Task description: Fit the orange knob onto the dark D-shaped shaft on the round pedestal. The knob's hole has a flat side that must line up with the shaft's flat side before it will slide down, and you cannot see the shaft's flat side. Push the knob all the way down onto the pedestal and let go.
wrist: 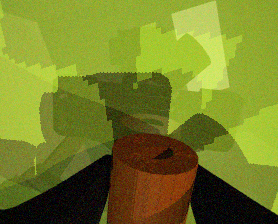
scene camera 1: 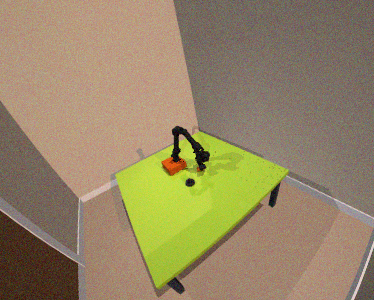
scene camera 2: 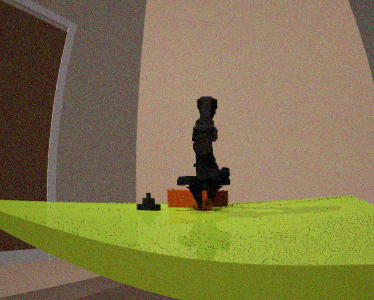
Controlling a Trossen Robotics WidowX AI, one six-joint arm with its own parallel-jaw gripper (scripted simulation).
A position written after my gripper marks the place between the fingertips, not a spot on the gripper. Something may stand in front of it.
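Note:
My own gripper (scene camera 2: 205,207) is there for me to see, and I find it in the wrist view (wrist: 150,166) too.

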